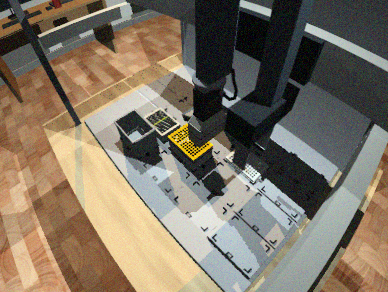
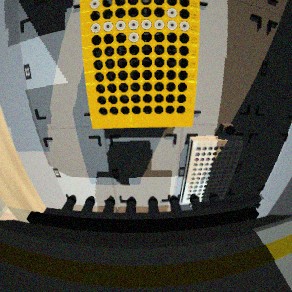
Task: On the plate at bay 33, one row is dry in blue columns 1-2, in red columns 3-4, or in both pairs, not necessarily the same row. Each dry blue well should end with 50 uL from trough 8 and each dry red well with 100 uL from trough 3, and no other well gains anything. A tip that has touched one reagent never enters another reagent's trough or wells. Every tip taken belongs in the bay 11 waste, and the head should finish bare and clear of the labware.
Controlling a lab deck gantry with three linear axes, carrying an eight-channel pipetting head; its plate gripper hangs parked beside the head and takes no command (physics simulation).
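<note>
The pipetting head (image 1: pixel 206 125) hangs at the yellow tip rack's back right side. Its nozzles (image 2: pixel 131 202) show as short dark stubs with no tips visible. The yellow tip rack (image 1: pixel 204 152) (image 2: pixel 142 121) has mostly dark holes, one full row of pale rings and a few scattered pale rings. The plate (image 1: pixel 251 172) (image 2: pixel 189 165) lies right of the head, partly shaded; its well colours cannot be read. My plate gripper (image 1: pixel 249 150) hangs parked beside the head and partly hides the plate; its fingers are too dark to read. The pale-rimmed trough tray (image 1: pixel 171 129) stands behind the rack.
The tall open waste box (image 1: pixel 136 134) stands left of the yellow rack, close to the trough tray. The head's dark column (image 1: pixel 215 45) and the gripper's column (image 1: pixel 280 55) rise side by side. A pale side rail (image 1: pixel 345 175) runs along the right of the deck.
</note>
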